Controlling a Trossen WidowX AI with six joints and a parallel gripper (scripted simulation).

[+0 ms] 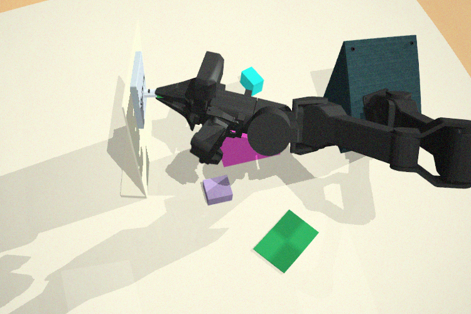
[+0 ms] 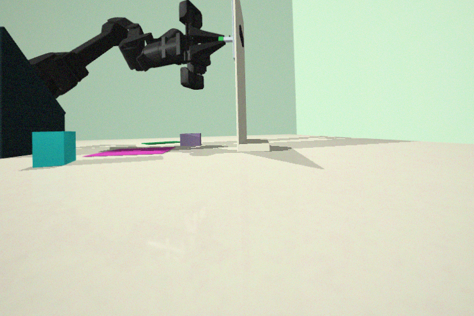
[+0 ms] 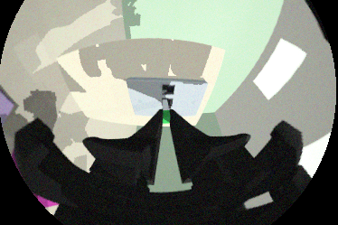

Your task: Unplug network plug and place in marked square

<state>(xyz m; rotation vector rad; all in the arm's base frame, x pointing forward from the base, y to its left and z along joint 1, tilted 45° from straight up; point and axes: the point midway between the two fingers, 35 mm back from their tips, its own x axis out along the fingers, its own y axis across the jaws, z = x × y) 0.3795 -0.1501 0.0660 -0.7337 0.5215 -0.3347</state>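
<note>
The magenta square is 23 cm below my gripper tip, 17 cm behind it and 1 cm to the right of it. Also, from my gripper tip: green plug (right at my gripper tip).
</note>
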